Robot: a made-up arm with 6 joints. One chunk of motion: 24 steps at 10 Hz.
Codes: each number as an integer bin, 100 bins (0 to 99) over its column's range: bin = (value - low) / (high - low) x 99, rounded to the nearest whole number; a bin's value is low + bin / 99 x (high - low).
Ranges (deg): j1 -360.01..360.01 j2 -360.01..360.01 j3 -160..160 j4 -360.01..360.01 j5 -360.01..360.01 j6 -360.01..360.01
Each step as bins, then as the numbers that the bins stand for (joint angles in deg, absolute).
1 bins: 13 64 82 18 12 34
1 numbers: -265.46 105.46 105.05 -229.10 -272.73 -112.73
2 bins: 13 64 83 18 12 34
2 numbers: -265.46 105.46 108.28 -229.10 -272.73 -112.73
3 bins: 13 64 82 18 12 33
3 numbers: -265.46 105.46 105.05 -229.10 -272.73 -120.00
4 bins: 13 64 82 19 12 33
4 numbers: -265.46 105.46 105.05 -221.82 -272.73 -120.00
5 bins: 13 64 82 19 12 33
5 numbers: -265.46 105.46 105.05 -221.82 -272.73 -120.00
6 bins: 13 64 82 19 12 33
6 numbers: -265.46 105.46 105.05 -221.82 -272.73 -120.00
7 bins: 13 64 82 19 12 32
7 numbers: -265.46 105.46 105.05 -221.82 -272.73 -127.28
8 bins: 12 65 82 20 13 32
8 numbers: -272.73 112.73 105.05 -214.55 -265.46 -127.28
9 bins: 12 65 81 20 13 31
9 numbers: -272.73 112.73 101.82 -214.55 -265.46 -134.55
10 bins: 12 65 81 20 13 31
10 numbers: -272.73 112.73 101.82 -214.55 -265.46 -134.55
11 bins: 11 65 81 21 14 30
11 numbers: -280.01 112.73 101.82 -207.28 -258.19 -141.82
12 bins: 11 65 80 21 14 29
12 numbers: -280.01 112.73 98.59 -207.28 -258.19 -149.10
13 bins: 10 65 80 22 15 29
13 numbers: -287.28 112.73 98.59 -200.01 -250.92 -149.10
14 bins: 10 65 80 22 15 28
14 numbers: -287.28 112.73 98.59 -200.01 -250.92 -156.37
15 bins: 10 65 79 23 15 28
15 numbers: -287.28 112.73 95.35 -192.73 -250.92 -156.37
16 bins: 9 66 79 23 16 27
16 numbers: -294.55 120.00 95.35 -192.73 -243.64 -163.64
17 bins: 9 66 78 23 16 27
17 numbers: -294.55 120.00 92.12 -192.73 -243.64 -163.64
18 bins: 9 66 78 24 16 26
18 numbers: -294.55 120.00 92.12 -185.46 -243.64 -170.91
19 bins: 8 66 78 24 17 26
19 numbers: -301.83 120.00 92.12 -185.46 -236.37 -170.91
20 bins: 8 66 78 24 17 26
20 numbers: -301.83 120.00 92.12 -185.46 -236.37 -170.91
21 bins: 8 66 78 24 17 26
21 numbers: -301.83 120.00 92.12 -185.46 -236.37 -170.91
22 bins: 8 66 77 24 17 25
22 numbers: -301.83 120.00 88.89 -185.46 -236.37 -178.19
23 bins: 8 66 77 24 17 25
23 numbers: -301.83 120.00 88.89 -185.46 -236.37 -178.19
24 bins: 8 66 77 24 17 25
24 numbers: -301.83 120.00 88.89 -185.46 -236.37 -178.19
